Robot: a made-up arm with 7 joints.
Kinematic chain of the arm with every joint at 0, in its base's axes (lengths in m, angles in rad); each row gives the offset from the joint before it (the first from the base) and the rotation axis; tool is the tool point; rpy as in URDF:
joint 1: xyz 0 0 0.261 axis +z
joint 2: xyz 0 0 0 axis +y
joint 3: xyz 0 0 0.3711 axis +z
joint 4: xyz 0.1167 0 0 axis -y
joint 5: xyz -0.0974 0 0.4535 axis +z
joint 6: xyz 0 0 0 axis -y
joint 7: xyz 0.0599 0 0 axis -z
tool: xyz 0 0 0 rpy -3.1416 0 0
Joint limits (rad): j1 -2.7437..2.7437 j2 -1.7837..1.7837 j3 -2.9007..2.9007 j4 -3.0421..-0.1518 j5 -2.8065..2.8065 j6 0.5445..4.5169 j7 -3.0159..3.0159
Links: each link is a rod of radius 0.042 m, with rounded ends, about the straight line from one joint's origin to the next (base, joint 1, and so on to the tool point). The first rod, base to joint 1, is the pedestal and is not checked.
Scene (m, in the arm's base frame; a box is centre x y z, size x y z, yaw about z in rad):
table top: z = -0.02
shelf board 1: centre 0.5 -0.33 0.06 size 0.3 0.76 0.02 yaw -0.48
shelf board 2: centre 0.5 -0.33 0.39 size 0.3 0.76 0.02 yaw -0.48
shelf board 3: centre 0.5 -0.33 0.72 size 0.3 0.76 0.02 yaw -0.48
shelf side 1: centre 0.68 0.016 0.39 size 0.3 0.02 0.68 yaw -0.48
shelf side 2: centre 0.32 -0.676 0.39 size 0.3 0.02 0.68 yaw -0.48
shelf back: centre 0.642 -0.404 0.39 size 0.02 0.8 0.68 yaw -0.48
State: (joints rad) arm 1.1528 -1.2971 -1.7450 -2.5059 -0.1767 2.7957 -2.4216
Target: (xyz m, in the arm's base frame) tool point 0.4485 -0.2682 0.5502
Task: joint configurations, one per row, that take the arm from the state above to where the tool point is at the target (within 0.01 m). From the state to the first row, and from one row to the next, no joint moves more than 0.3 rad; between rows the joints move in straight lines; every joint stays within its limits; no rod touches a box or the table.
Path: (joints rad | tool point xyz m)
1: 0.9178 -1.2749 -1.7280 -2.7721 -0.1886 2.8503 -2.4216 | 0.3358 -0.2629 0.2032
2: 0.6828 -1.2527 -1.7110 -3.0382 -0.2005 2.9049 -2.4216 | 0.2495 -0.2058 0.2052
3: 0.7465 -1.3441 -1.4193 -2.9615 -0.2319 2.9025 -2.4216 | 0.2898 -0.2032 0.3118
4: 0.8102 -1.4356 -1.1276 -2.8849 -0.2634 2.9000 -2.4216 | 0.2921 -0.1868 0.4320
5: 0.8739 -1.5270 -0.8359 -2.8082 -0.2949 2.8976 -2.4216 | 0.2487 -0.1642 0.5502
6: 1.0219 -1.3637 -0.9947 -2.5520 -0.2617 2.8541 -2.4216 | 0.3523 -0.2207 0.5560
7: 1.1698 -1.2004 -1.1534 -2.2957 -0.2285 2.8105 -2.4216 | 0.4485 -0.2682 0.5502

